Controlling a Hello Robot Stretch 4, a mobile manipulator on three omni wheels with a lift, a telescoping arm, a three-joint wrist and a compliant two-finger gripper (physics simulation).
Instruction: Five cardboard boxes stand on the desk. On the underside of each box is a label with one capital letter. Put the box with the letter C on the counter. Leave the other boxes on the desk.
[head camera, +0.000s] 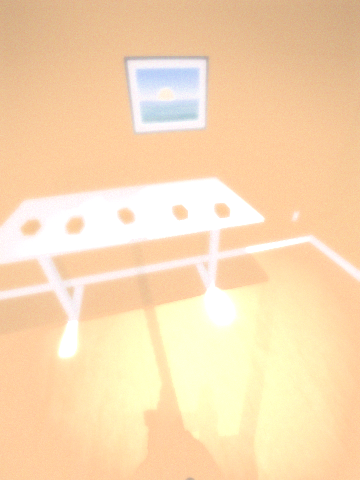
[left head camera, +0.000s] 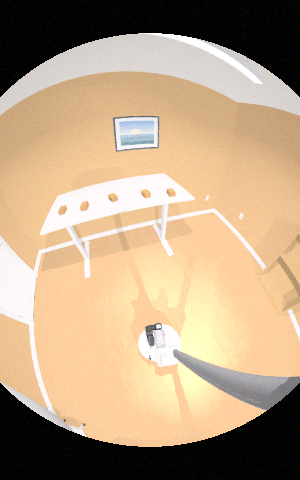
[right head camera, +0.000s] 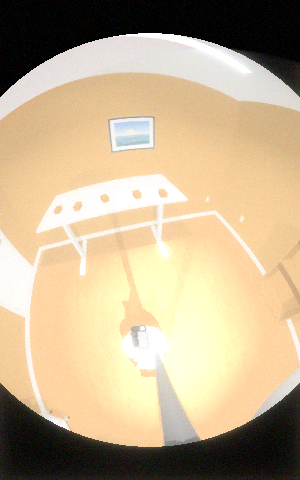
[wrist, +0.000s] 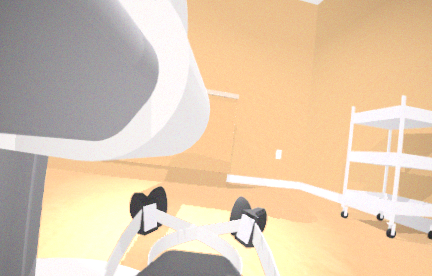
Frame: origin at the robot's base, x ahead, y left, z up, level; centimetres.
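Seen in the pictures: gripper, fingertip midpoint: (left head camera: 155, 359) (wrist: 199, 207).
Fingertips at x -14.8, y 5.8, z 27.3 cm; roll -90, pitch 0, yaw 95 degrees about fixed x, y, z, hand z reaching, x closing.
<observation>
A point is followed by its place in that frame.
Several small brown boxes stand in a row on the white desk (head camera: 153, 214) {y 15.7, x 124.4, z 92.3 cm} (left head camera: 129, 197) {y 14.9, x 119.3, z 92.3 cm} (right head camera: 120, 195) {y 15.9, x 125.3, z 92.3 cm}. The leftmost box (head camera: 31, 227) {y 80.1, x 107.0, z 96.8 cm} (left head camera: 62, 210) {y 80.5, x 106.9, z 95.9 cm} (right head camera: 58, 209) {y 80.1, x 108.4, z 95.7 cm}, the middle box (head camera: 126, 215) {y 29.6, x 115.1, z 97.2 cm} (left head camera: 113, 197) {y 29.2, x 115.0, z 96.4 cm} (right head camera: 104, 198) {y 29.4, x 114.8, z 96.3 cm} and the rightmost box (head camera: 222, 210) {y -24.4, x 117.1, z 97.0 cm} (left head camera: 171, 192) {y -25.0, x 117.4, z 96.4 cm} (right head camera: 163, 193) {y -25.6, x 117.1, z 96.3 cm} are spaced apart. No letters show; the undersides are hidden. My gripper (wrist: 199, 207) {y 5.8, x -14.8, z 27.3 cm} is open and empty, over the floor near my base, away from the desk. Part of the counter (wrist: 223, 94) {y -3.6, x -239.9, z 85.8 cm} shows in the wrist view behind my arm; the rest is hidden.
A white wheeled cart (wrist: 375, 116) {y 95.7, x -152.5, z 65.8 cm} stands at the right in the wrist view. A wooden shelf unit (left head camera: 272, 287) {y -186.9, x 17.8, z 7.3 cm} stands at the right wall. A white door (left head camera: 12, 285) {y 183.6, x 45.7, z 45.2 cm} is at the left. A framed picture (head camera: 167, 95) {y 5.0, x 180.7, z 152.9 cm} hangs above the desk, whose legs reach out onto the floor.
</observation>
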